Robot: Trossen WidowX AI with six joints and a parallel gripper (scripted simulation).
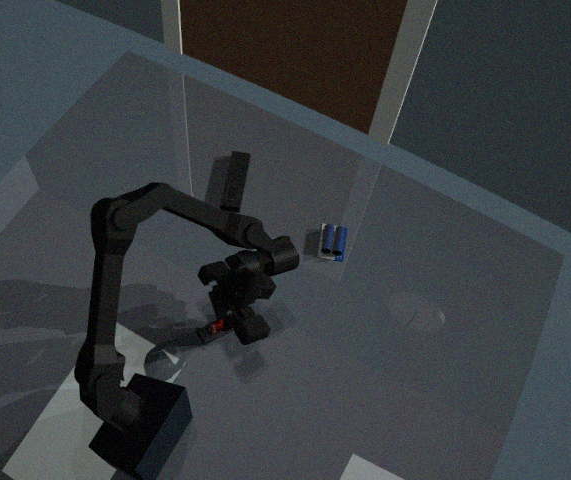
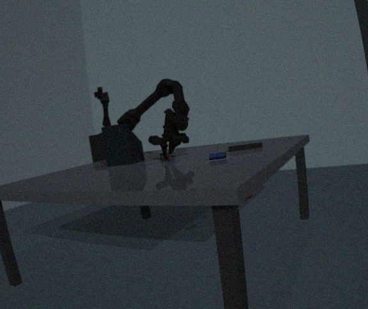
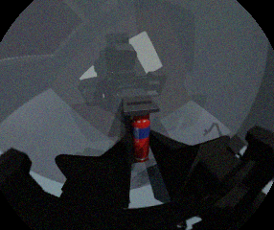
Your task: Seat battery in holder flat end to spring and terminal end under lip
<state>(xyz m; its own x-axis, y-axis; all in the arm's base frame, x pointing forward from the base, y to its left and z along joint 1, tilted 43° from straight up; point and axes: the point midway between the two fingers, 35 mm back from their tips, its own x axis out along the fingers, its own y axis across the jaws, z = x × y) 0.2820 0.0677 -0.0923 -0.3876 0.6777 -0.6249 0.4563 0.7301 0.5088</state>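
The battery is 1 cm above my gripper tip. The rest, counted from my gripper tip: black box (33 cm ahead, 18 cm to the left).
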